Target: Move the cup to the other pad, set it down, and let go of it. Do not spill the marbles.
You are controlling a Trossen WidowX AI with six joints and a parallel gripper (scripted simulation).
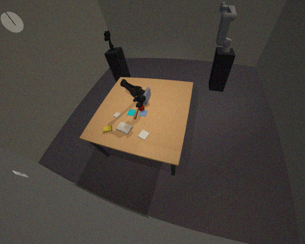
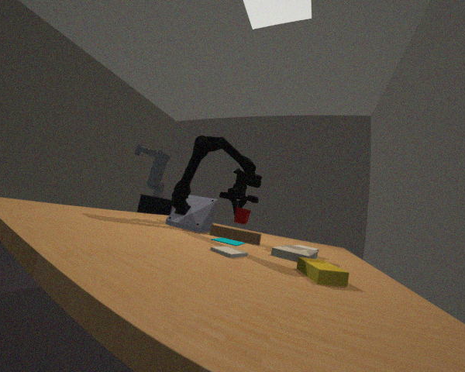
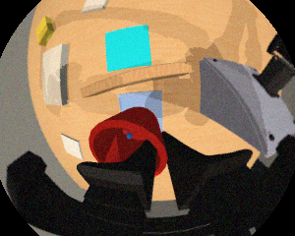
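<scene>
Right now my gripper tip is 4 cm short of the blue marble, 2 cm above it and 1 cm to the right of it. Also, from my gripper tip: light blue pad (12 cm below, 3 cm ahead); then red cup (3 cm ahead); then brown bar (9 cm below, 8 cm to the right, 4 cm ahead).
</scene>
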